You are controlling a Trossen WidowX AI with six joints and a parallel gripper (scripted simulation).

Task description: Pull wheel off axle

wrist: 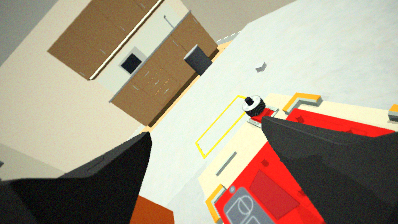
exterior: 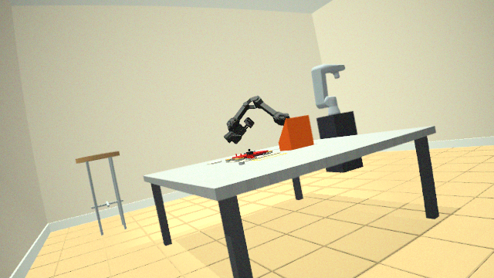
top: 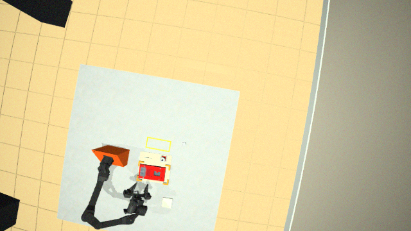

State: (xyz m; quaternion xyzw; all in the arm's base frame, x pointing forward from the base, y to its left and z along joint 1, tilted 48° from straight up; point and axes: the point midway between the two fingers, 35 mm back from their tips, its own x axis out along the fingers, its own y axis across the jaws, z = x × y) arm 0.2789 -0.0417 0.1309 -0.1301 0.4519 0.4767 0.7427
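The wheel is 7 cm ahead of my gripper tip, 16 cm to the left of it and 13 cm below it. From my gripper tip the other things lie so: white square: 18 cm ahead, 18 cm to the right, 16 cm below.
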